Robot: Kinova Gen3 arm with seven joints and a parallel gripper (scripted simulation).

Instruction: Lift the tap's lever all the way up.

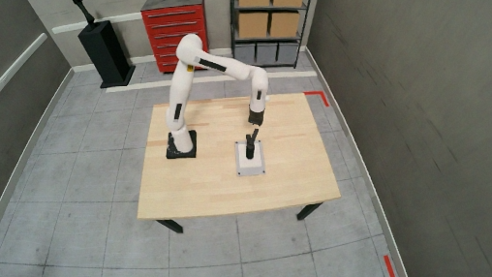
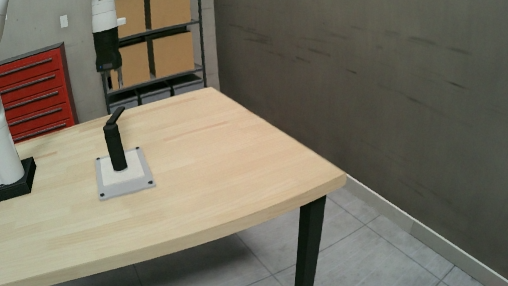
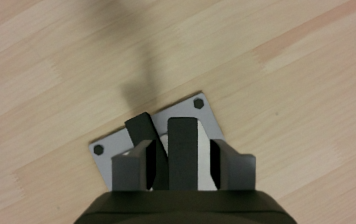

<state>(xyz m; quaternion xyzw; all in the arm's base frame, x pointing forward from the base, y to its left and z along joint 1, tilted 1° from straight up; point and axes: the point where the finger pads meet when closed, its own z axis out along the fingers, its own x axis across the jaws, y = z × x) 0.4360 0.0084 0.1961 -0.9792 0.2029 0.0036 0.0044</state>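
The black lever is 10 mm behind my hand, 30 mm to the right of it and 90 mm below it. Round my hand: tap 30 mm behind, 60 mm to the right, 130 mm below; then plate 40 mm behind, 90 mm to the right, 230 mm below.
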